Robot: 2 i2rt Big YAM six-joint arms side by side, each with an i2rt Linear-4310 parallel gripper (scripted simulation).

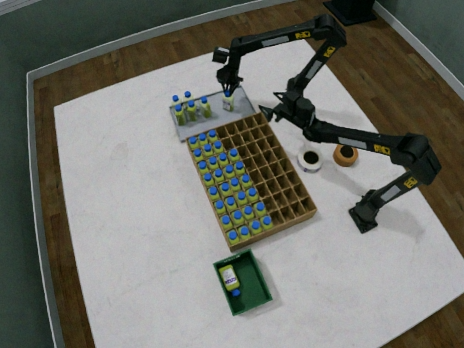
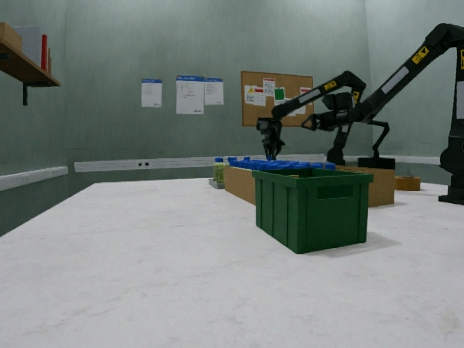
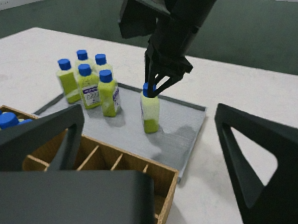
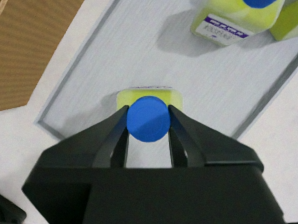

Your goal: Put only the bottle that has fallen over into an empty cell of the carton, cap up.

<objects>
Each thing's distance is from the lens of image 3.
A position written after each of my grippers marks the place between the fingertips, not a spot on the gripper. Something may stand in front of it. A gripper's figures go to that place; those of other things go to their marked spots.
my left gripper point(image 3: 149, 111): 0.13 m
my right gripper point(image 3: 148, 93): 0.40 m
</objects>
